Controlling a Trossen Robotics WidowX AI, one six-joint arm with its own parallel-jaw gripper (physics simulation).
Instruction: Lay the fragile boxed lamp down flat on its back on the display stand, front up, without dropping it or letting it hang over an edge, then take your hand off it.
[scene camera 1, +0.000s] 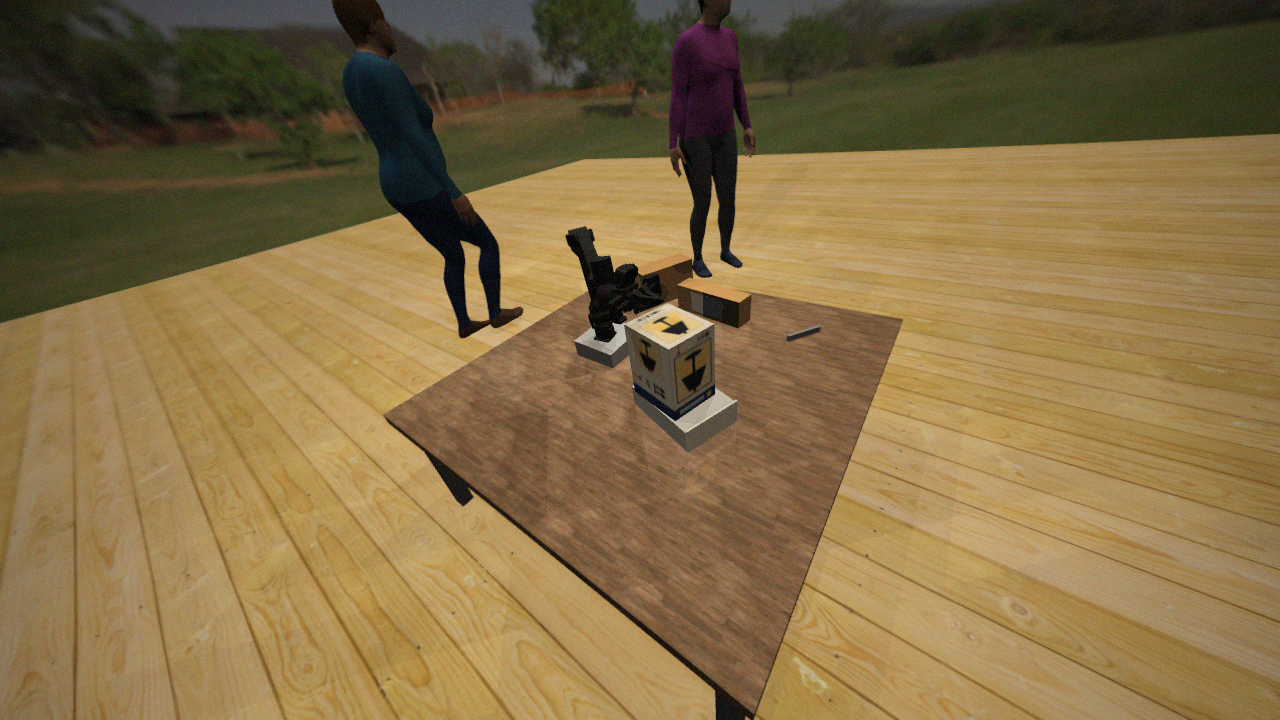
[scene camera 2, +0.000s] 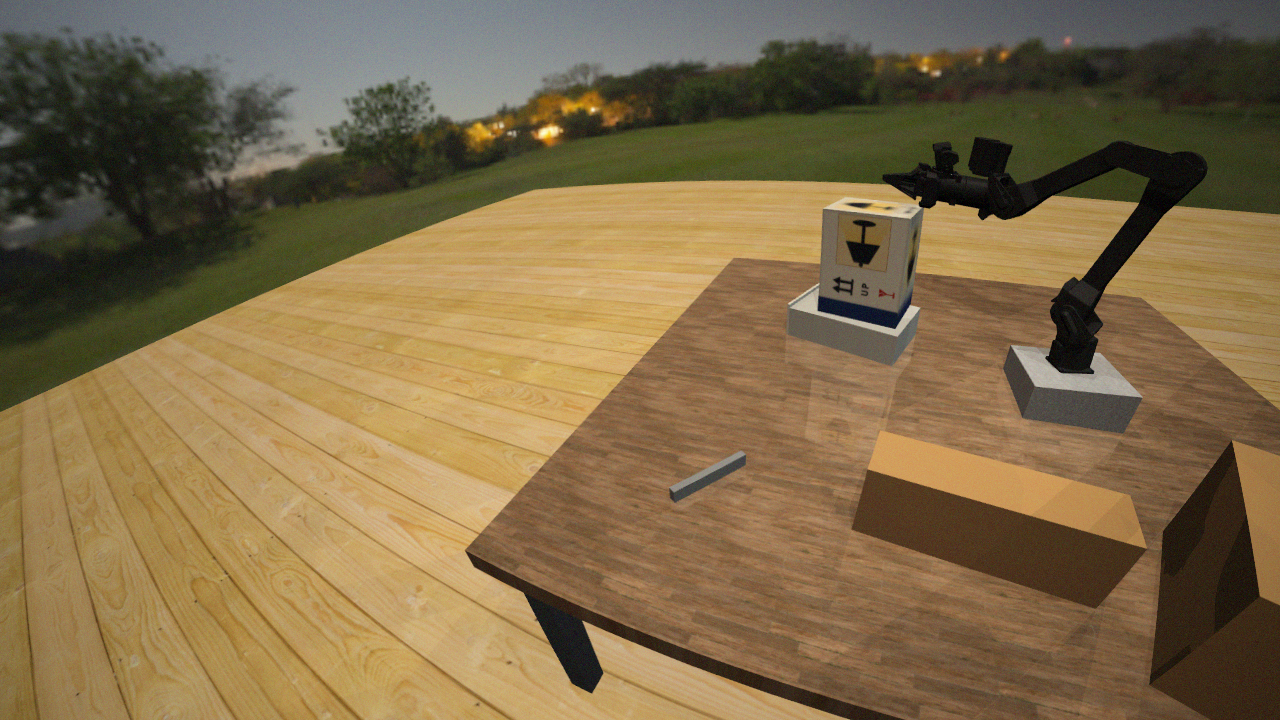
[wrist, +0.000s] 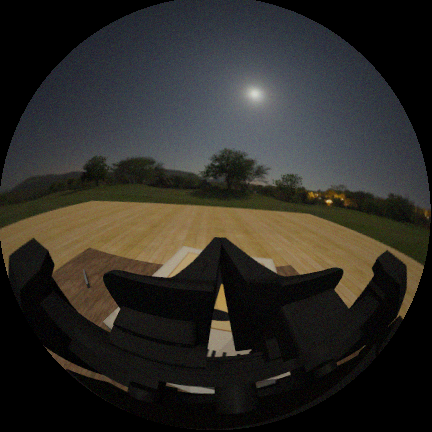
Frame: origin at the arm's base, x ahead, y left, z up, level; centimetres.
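Seen in the pictures: gripper, between the fingertips: (scene camera 1: 662, 300) (scene camera 2: 882, 177) (wrist: 218, 242); arm's base, origin of its link: (scene camera 1: 605, 335) (scene camera 2: 1068, 365).
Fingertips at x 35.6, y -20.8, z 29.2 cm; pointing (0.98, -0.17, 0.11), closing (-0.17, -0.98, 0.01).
Note:
Offsets run from my fingertips to a thing's middle. Level surfaces: height alone.
The boxed lamp @(dx +1.0, dy -0.4, dz -17.6 cm) (scene camera 1: 671, 362) (scene camera 2: 865, 259) (wrist: 221, 300) is a white carton with yellow and black lamp pictures and a dark blue band at its lower end. It stands tall on the white display stand (scene camera 1: 707, 428) (scene camera 2: 845, 335), with a lamp picture on its upper face too. On the side faces the printed lamp appears upside down. Part of the stand's top shows beside it. My gripper (scene camera 2: 887, 179) (wrist: 218, 242) is shut and empty, reaching level over the carton's upper face. A small gap shows beneath it in scene camera 2. The fingers hide much of that face in the wrist view.
Two brown cartons @(dx -7.3, dy +57.7, dz -30.3 cm) (scene camera 1: 714, 302) (scene camera 2: 993, 523) @(dx -33.2, dy +66.9, dz -27.8 cm) (scene camera 2: 1208, 573) stand near the arm's grey base block (scene camera 1: 601, 349) (scene camera 2: 1074, 394). A grey bar @(dx +28.6, dy +50.6, dz -34.7 cm) (scene camera 1: 802, 333) (scene camera 2: 707, 476) (wrist: 86, 278) lies on the wooden table @(dz -35.8 cm) (scene camera 1: 572, 465) (scene camera 2: 626, 555). Two people stand beyond the table in scene camera 1.

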